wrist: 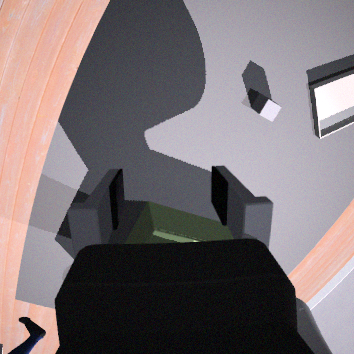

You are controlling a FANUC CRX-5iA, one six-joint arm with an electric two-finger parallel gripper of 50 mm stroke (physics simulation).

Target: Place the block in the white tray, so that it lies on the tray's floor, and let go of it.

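Places are measured from the arm's base along level axes (x ahead, y left, z up), in metres.
Pixels of known places: gripper, fingertip midpoint: (167, 185).
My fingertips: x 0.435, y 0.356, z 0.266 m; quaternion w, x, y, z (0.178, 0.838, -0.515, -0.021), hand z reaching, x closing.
Ahead of a thing's pixels: the offset from my fingertips to its top centre.
A small block {0.272 m right, 0.044 m ahead, 0.334 m down} (270, 110) with a pale face and dark sides stands on the grey surface in the upper right of the wrist view, beside its shadow. The white tray {0.459 m right, 0.156 m ahead, 0.353 m down} (337, 97) is at the right edge of the view, to the right of the block, and part of it is cut off. My gripper (167, 185) is open, with nothing between its fingers. It is well apart from the block, which lies up and to the right of the fingers in the view.
A green container (185, 221) shows beyond the fingertips, partly hidden by the gripper body. A wooden rim (30, 125) curves along the left side and shows again at lower right. A dark blue object (32, 332) is at the lower left. A large shadow covers the upper left middle.
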